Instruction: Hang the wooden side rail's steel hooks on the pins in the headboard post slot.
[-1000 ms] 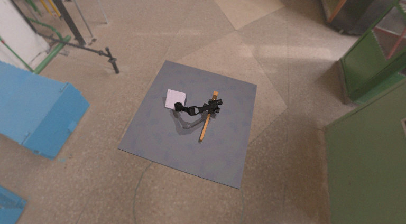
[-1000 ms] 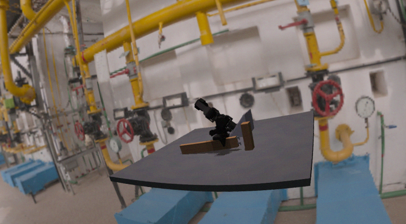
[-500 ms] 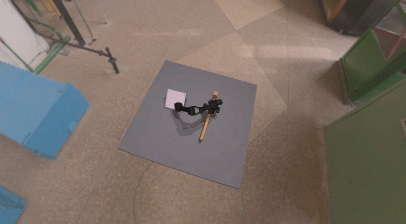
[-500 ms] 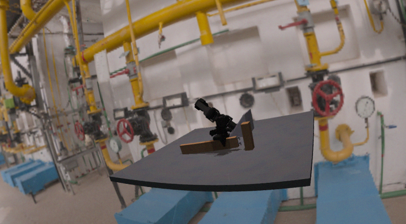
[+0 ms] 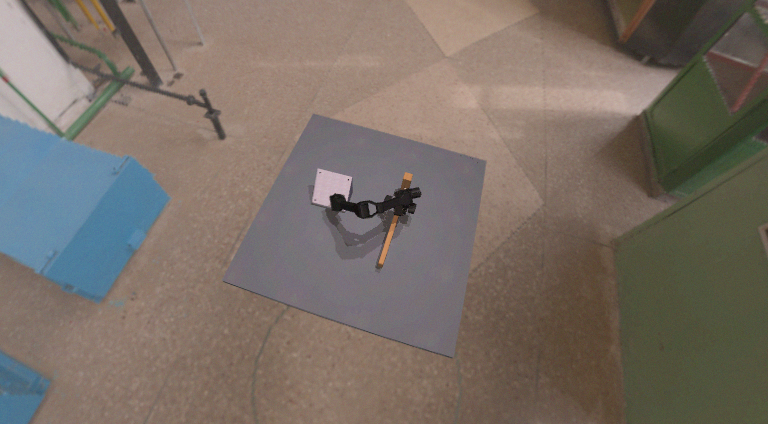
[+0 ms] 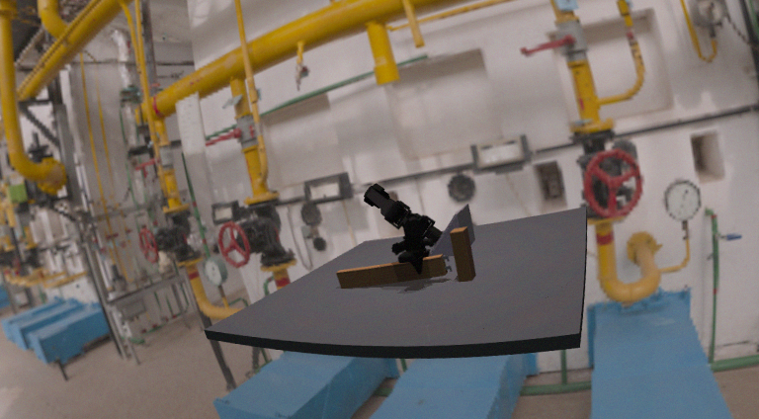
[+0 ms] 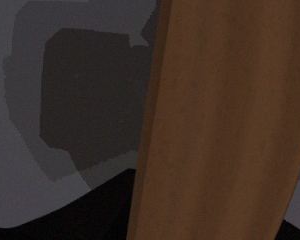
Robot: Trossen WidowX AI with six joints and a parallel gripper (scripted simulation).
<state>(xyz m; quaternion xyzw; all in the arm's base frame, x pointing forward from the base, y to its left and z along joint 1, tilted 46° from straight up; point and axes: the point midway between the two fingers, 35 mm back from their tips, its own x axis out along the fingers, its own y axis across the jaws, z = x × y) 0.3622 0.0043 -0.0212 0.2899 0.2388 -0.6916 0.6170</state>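
Now: the headboard post 2 cm ahead of my gripper tip, 16 cm to the left of it and 4 cm above it.
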